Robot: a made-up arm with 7 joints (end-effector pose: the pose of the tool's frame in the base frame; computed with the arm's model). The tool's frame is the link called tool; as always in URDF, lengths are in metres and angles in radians. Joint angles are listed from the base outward.
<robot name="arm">
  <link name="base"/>
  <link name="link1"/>
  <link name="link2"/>
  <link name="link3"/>
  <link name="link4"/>
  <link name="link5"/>
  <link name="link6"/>
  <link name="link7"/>
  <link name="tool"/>
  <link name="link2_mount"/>
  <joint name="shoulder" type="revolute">
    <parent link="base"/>
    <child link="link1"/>
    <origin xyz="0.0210 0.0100 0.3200"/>
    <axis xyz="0 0.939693 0.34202"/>
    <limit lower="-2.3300" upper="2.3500"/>
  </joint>
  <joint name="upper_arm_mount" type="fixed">
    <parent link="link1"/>
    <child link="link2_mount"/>
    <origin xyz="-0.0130 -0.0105 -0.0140"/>
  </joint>
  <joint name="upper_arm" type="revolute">
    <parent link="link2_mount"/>
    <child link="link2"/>
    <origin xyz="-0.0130 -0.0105 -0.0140"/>
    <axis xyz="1 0 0"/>
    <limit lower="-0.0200" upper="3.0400"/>
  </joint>
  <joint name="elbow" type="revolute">
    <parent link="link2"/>
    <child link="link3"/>
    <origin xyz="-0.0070 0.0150 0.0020"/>
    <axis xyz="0 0 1"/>
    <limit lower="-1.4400" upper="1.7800"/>
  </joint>
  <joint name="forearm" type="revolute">
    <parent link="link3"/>
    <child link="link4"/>
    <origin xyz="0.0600 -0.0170 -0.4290"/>
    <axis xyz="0 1 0"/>
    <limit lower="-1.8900" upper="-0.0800"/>
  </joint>
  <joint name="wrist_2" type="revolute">
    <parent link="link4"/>
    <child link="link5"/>
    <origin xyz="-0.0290 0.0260 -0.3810"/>
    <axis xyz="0 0 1"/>
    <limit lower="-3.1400" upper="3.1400"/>
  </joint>
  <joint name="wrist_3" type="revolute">
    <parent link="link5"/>
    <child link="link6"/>
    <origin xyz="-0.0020 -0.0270 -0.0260"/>
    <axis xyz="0 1 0"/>
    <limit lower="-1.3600" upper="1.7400"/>
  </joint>
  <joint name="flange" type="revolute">
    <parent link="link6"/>
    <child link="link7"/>
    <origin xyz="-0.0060 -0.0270 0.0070"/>
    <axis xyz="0 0 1"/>
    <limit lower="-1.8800" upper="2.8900"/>
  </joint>
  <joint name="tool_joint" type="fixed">
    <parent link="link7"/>
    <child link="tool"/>
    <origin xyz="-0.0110 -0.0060 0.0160" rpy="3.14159 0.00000 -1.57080"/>
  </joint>
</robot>
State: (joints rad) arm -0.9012 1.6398 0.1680 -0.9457 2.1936 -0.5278 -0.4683
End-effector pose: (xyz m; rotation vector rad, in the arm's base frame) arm 0.3218 0.5042 0.7338 -0.5897 -0.4561 -1.4822
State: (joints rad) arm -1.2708 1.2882 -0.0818 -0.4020 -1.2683 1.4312 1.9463
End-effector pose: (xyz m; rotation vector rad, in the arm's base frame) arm 0.5621 0.6187 0.4839 -0.8941 -0.8797 -0.0569
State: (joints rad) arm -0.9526 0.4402 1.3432 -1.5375 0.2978 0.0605 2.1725
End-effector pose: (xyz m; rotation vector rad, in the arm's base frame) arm 0.4322 0.4823 0.3278 -0.0145 1.4110 2.4570
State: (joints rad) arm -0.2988 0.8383 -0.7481 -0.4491 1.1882 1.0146 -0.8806
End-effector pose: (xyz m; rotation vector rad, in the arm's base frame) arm 0.3826 0.4272 -0.2578 1.5180 -2.4818 -0.4302
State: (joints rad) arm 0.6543 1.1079 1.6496 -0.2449 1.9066 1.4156 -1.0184
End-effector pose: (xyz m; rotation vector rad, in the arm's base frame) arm -0.3401 0.7306 0.2344 -1.9080 0.4455 -1.1880
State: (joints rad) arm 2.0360 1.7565 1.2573 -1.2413 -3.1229 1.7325 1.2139
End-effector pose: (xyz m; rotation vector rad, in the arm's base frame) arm 0.2958 0.6714 0.3810 1.9864 0.6193 0.0196
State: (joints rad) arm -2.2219 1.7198 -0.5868 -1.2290 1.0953 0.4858 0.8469
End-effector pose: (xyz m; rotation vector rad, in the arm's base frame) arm 0.1165 0.2626 0.9098 -0.4833 0.2391 -2.0489
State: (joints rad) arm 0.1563 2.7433 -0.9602 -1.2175 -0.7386 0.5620 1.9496
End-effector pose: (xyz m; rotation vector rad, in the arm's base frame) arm 0.2118 0.5542 0.7037 -0.2350 1.2062 0.9027
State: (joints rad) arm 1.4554 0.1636 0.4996 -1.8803 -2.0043 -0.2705 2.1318
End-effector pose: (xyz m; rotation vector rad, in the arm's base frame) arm -0.3858 0.2932 0.0040 -1.9188 1.5730 0.2416
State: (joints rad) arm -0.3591 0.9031 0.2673 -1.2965 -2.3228 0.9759 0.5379
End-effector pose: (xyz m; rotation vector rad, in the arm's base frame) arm 0.5048 0.5205 0.1863 0.0348 0.2665 1.2707
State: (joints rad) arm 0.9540 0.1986 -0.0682 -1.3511 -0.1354 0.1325 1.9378
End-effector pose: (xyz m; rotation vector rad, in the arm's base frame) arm -0.1983 0.0605 -0.3367 -2.8776 -0.4192 -0.4545
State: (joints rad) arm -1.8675 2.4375 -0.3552 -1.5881 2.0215 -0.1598 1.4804
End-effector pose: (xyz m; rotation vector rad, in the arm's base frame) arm -0.1681 0.2288 0.7767 0.2250 0.2845 -3.0014
